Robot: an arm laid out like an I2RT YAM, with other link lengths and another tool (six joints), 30 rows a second.
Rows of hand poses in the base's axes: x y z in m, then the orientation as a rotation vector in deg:
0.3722 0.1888 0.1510 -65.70 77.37 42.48
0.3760 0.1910 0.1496 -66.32 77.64 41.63
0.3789 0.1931 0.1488 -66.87 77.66 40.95
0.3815 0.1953 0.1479 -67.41 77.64 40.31
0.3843 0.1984 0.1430 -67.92 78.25 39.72
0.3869 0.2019 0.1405 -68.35 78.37 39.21
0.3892 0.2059 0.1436 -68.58 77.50 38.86
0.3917 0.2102 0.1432 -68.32 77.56 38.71
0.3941 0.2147 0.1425 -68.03 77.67 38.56
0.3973 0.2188 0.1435 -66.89 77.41 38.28
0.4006 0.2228 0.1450 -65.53 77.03 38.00
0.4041 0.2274 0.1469 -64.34 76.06 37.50
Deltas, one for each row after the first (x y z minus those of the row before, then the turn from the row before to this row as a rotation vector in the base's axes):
0.0038 0.0022 -0.0014 -0.87 -0.30 -0.18
0.0029 0.0021 -0.0008 -0.64 -0.39 -0.05
0.0026 0.0022 -0.0009 -0.60 -0.39 -0.02
0.0028 0.0031 -0.0049 -0.86 0.11 -0.20
0.0026 0.0035 -0.0025 -0.54 -0.21 -0.05
0.0023 0.0040 0.0031 0.12 -0.84 0.21
0.0025 0.0043 -0.0004 0.09 -0.03 -0.26
0.0024 0.0045 -0.0007 0.09 0.00 -0.29
0.0032 0.0041 0.0010 0.79 -0.32 -0.76
0.0033 0.0040 0.0015 1.00 -0.40 -0.86
0.0035 0.0046 0.0019 1.07 -0.97 -0.71

